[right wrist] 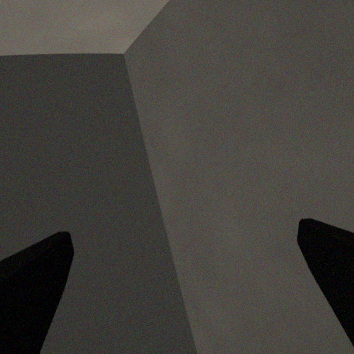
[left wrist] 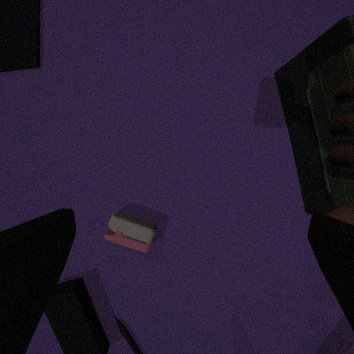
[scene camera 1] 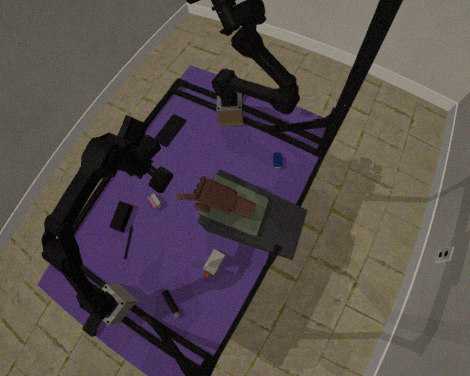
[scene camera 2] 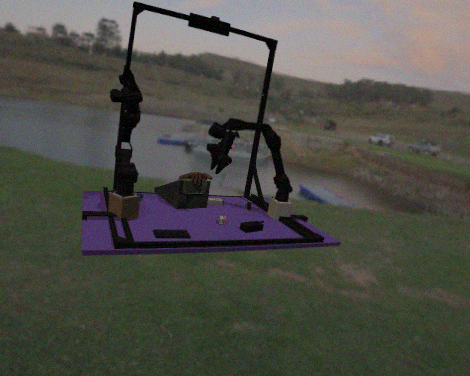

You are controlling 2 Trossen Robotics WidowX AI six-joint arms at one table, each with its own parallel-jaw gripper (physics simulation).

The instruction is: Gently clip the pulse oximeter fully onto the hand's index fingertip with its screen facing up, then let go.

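Labels:
On a grey platform, [left wrist: 291, 78] and [scene camera 2: 180, 200] are the same spot.

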